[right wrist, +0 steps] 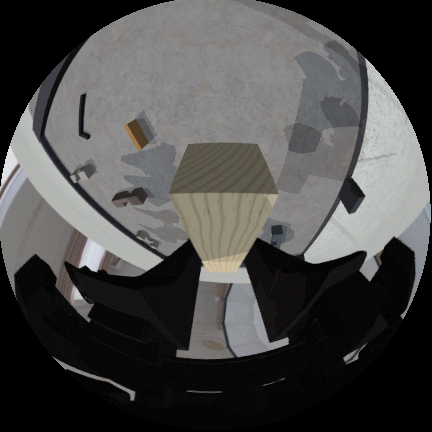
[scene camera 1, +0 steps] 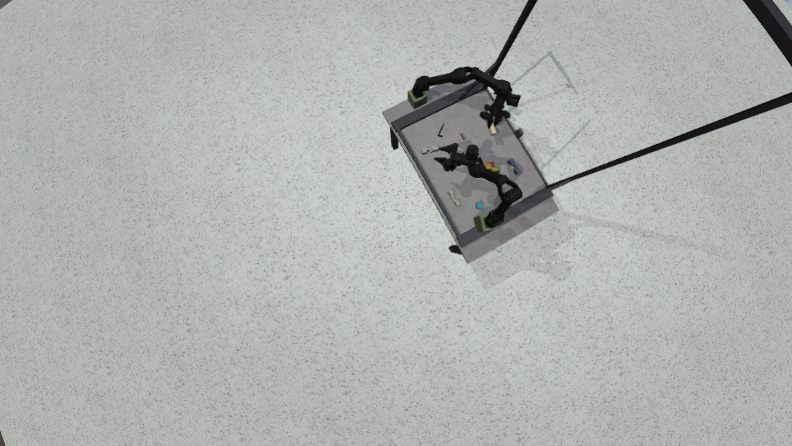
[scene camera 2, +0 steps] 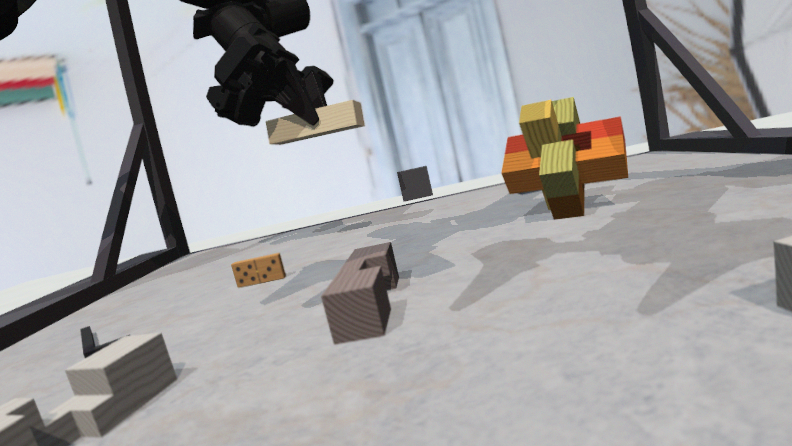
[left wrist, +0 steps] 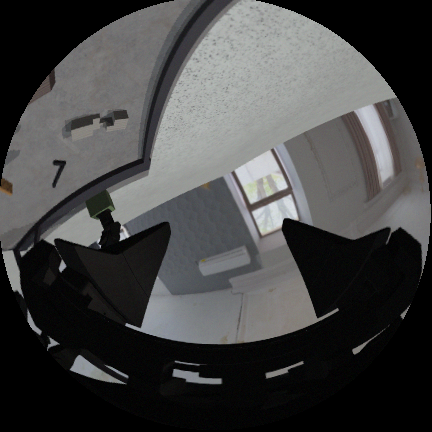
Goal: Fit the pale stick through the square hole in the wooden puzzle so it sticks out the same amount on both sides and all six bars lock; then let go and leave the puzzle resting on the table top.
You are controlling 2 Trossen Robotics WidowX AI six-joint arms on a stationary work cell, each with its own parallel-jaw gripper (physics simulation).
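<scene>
The pale stick is held in the air, nearly level in scene camera 2. My right gripper is shut on its middle part, high above the table. The wooden puzzle of yellow, green, orange, red and brown bars rests on the table, apart from the stick; a dark red recess shows between its bars. My left gripper is open and empty, above the table's left edge area in scene camera 1. Its arm passes close beside the puzzle there and partly hides it.
A dark brown notched block, a domino, a grey notched block and a black bent key lie on the table. A teal object lies near the left arm's base.
</scene>
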